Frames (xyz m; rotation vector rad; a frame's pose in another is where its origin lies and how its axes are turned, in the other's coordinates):
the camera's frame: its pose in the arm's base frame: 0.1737 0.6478 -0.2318 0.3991 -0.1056 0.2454
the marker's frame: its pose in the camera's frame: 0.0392 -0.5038 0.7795 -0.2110 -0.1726 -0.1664
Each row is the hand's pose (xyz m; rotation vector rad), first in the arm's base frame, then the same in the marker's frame.
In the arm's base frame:
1: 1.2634 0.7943 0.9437 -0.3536 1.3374 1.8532
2: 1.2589 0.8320 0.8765 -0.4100 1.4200 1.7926
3: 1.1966 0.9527 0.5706 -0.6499 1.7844 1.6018
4: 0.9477 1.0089 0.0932 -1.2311 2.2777 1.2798
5: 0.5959 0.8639 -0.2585 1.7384 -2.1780 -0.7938
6: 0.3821 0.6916 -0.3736 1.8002 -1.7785 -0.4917
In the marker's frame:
1: 1.1038 0.9493 0.1642 -0.1990 1.7203 1.7758
2: 1.0820 0.9724 0.0939 -0.2632 1.8039 1.7184
3: 0.9421 1.0305 -0.2046 -0.5192 2.1725 1.5413
4: 0.5768 1.0014 -0.6030 1.1166 -2.6179 -1.2504
5: 0.1442 0.8085 -0.8130 1.4097 -2.0364 -0.7190
6: -0.0932 0.6296 -0.8295 1.4856 -1.6154 -0.5038

